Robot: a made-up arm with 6 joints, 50 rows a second.
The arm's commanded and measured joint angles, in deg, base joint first. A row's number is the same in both.
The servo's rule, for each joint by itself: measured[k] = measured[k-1] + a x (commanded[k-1-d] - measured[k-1]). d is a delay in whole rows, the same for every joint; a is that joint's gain. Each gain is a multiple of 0.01, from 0.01 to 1. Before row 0 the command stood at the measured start. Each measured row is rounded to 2 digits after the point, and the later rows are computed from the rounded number. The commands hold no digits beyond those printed.
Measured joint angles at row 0:
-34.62, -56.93, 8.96, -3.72, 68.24, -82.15
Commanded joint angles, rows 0 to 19:
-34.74, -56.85, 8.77, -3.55, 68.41, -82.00
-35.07, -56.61, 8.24, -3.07, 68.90, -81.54
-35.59, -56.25, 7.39, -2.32, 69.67, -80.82
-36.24, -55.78, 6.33, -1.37, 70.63, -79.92
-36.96, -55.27, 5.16, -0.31, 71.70, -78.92
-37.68, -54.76, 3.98, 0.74, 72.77, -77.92
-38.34, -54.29, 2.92, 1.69, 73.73, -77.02
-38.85, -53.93, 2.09, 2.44, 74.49, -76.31
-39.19, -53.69, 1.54, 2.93, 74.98, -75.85
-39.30, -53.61, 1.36, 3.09, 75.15, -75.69
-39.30, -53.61, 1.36, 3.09, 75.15, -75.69
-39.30, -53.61, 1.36, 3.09, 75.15, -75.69
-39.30, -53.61, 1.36, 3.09, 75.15, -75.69
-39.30, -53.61, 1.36, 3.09, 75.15, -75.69
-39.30, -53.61, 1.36, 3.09, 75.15, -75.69
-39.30, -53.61, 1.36, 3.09, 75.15, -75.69
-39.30, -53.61, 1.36, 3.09, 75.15, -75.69
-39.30, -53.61, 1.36, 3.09, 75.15, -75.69
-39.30, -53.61, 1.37, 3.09, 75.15, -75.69
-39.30, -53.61, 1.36, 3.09, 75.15, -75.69
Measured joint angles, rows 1 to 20:
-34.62, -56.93, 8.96, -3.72, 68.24, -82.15
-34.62, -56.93, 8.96, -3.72, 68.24, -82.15
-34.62, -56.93, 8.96, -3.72, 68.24, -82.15
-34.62, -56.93, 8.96, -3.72, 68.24, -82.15
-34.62, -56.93, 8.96, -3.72, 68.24, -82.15
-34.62, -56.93, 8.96, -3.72, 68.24, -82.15
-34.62, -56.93, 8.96, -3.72, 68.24, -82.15
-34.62, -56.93, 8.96, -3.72, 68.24, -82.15
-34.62, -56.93, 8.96, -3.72, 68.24, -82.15
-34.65, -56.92, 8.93, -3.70, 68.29, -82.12
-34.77, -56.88, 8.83, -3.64, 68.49, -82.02
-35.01, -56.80, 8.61, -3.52, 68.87, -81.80
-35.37, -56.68, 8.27, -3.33, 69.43, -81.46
-35.83, -56.51, 7.80, -3.06, 70.16, -81.00
-36.37, -56.30, 7.23, -2.72, 71.00, -80.45
-36.94, -56.06, 6.58, -2.32, 71.87, -79.83
-37.49, -55.80, 5.91, -1.89, 72.71, -79.20
-37.98, -55.55, 5.25, -1.46, 73.44, -78.60
-38.36, -55.32, 4.67, -1.05, 73.99, -78.08
-38.63, -55.11, 4.17, -0.68, 74.36, -77.65
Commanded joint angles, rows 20 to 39:
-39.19, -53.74, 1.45, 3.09, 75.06, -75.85
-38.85, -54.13, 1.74, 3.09, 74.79, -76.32
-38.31, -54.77, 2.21, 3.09, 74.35, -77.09
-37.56, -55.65, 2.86, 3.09, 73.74, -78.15
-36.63, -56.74, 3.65, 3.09, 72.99, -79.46
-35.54, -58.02, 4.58, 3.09, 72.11, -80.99
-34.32, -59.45, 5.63, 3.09, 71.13, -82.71
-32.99, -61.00, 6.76, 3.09, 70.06, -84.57
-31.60, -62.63, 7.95, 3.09, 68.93, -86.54
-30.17, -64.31, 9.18, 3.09, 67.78, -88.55
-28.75, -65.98, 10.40, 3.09, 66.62, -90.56
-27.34, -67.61, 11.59, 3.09, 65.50, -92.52
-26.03, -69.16, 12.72, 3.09, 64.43, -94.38
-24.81, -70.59, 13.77, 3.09, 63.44, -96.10
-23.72, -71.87, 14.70, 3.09, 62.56, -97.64
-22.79, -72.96, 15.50, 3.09, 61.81, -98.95
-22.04, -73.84, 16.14, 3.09, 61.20, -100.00
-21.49, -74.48, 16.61, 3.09, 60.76, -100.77
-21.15, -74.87, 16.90, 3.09, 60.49, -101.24
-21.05, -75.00, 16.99, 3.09, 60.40, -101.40
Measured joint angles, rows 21 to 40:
-38.82, -54.93, 3.75, -0.34, 74.61, -77.30
-38.96, -54.77, 3.39, -0.03, 74.78, -77.01
-39.06, -54.63, 3.09, 0.25, 74.90, -76.77
-39.13, -54.51, 2.83, 0.51, 74.98, -76.58
-39.18, -54.40, 2.61, 0.74, 75.03, -76.42
-39.21, -54.31, 2.42, 0.95, 75.07, -76.29
-39.24, -54.23, 2.26, 1.14, 75.10, -76.18
-39.26, -54.16, 2.13, 1.32, 75.12, -76.09
-39.27, -54.09, 2.01, 1.48, 75.13, -76.02
-39.25, -54.05, 1.93, 1.62, 75.11, -75.99
-39.13, -54.06, 1.90, 1.75, 75.01, -76.05
-38.89, -54.15, 1.95, 1.87, 74.80, -76.24
-38.50, -54.33, 2.09, 1.98, 74.46, -76.58
-37.96, -54.62, 2.32, 2.08, 73.99, -77.10
-37.26, -55.03, 2.66, 2.17, 73.39, -77.80
-36.41, -55.56, 3.11, 2.25, 72.67, -78.68
-35.42, -56.21, 3.66, 2.33, 71.83, -79.74
-34.31, -56.98, 4.30, 2.40, 70.90, -80.96
-33.11, -57.86, 5.03, 2.46, 69.90, -82.33
-31.85, -58.83, 5.84, 2.52, 68.85, -83.81

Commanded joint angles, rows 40 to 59:
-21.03, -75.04, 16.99, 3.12, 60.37, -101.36
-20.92, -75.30, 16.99, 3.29, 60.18, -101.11
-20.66, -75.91, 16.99, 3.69, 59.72, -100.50
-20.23, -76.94, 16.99, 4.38, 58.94, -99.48
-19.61, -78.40, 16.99, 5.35, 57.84, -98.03
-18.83, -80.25, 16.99, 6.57, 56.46, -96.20
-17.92, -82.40, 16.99, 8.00, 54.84, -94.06
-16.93, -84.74, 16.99, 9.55, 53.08, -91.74
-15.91, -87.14, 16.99, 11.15, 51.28, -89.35
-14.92, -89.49, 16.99, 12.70, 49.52, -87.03
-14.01, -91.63, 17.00, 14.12, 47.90, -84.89
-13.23, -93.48, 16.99, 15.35, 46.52, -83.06
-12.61, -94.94, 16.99, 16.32, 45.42, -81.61
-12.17, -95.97, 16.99, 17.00, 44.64, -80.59
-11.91, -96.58, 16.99, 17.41, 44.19, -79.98
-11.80, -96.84, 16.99, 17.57, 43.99, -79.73
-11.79, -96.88, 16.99, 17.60, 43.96, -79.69
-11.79, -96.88, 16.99, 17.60, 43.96, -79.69
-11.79, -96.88, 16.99, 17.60, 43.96, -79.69
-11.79, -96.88, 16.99, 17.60, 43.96, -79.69
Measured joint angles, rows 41 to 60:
-30.54, -59.88, 6.70, 2.57, 67.78, -85.38
-29.23, -60.99, 7.60, 2.62, 66.71, -87.00
-27.95, -62.14, 8.53, 2.66, 65.66, -88.64
-26.72, -63.31, 9.46, 2.70, 64.67, -90.26
-25.58, -64.47, 10.37, 2.74, 63.75, -91.82
-24.55, -65.59, 11.24, 2.77, 62.93, -93.29
-23.66, -66.66, 12.05, 2.80, 62.24, -94.64
-22.93, -67.65, 12.78, 2.83, 61.68, -95.83
-22.38, -68.53, 13.41, 2.85, 61.27, -96.83
-21.99, -69.31, 13.95, 2.87, 60.98, -97.65
-21.68, -70.03, 14.41, 2.91, 60.72, -98.27
-21.38, -70.74, 14.80, 2.98, 60.40, -98.67
-21.05, -71.48, 15.13, 3.11, 59.93, -98.82
-20.63, -72.31, 15.41, 3.31, 59.26, -98.68
-20.11, -73.26, 15.65, 3.60, 58.36, -98.23
-19.47, -74.36, 15.85, 4.00, 57.23, -97.48
-18.73, -75.61, 16.02, 4.50, 55.90, -96.45
-17.91, -76.99, 16.17, 5.10, 54.42, -95.17
-17.04, -78.49, 16.29, 5.78, 52.85, -93.70
-16.16, -80.07, 16.40, 6.53, 51.27, -92.11

